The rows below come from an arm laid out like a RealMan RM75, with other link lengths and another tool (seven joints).
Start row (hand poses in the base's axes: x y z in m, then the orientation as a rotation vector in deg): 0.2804, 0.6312, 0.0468, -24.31, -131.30, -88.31
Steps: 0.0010, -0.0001, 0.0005, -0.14, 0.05, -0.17; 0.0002, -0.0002, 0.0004, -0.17, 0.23, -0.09; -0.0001, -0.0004, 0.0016, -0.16, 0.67, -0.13; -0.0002, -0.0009, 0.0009, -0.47, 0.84, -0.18; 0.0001, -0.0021, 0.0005, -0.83, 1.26, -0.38; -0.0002, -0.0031, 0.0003, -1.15, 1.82, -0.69; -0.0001, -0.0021, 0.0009, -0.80, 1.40, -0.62; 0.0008, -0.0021, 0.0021, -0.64, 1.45, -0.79; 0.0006, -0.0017, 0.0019, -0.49, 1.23, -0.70; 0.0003, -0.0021, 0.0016, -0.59, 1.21, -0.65
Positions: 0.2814, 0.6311, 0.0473, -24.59, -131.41, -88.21; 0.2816, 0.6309, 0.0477, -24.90, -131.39, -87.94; 0.2815, 0.6305, 0.0493, -25.55, -131.04, -87.45; 0.2813, 0.6296, 0.0502, -26.45, -130.83, -86.56; 0.2814, 0.6275, 0.0507, -27.96, -130.61, -85.14; 0.2812, 0.6244, 0.0510, -30.27, -130.23, -83.19; 0.2811, 0.6223, 0.0519, -32.11, -129.85, -81.82; 0.2819, 0.6202, 0.0540, -34.11, -129.27, -80.66; 0.2825, 0.6185, 0.0559, -35.81, -128.72, -79.74; 0.2828, 0.6164, 0.0575, -37.46, -128.25, -78.69
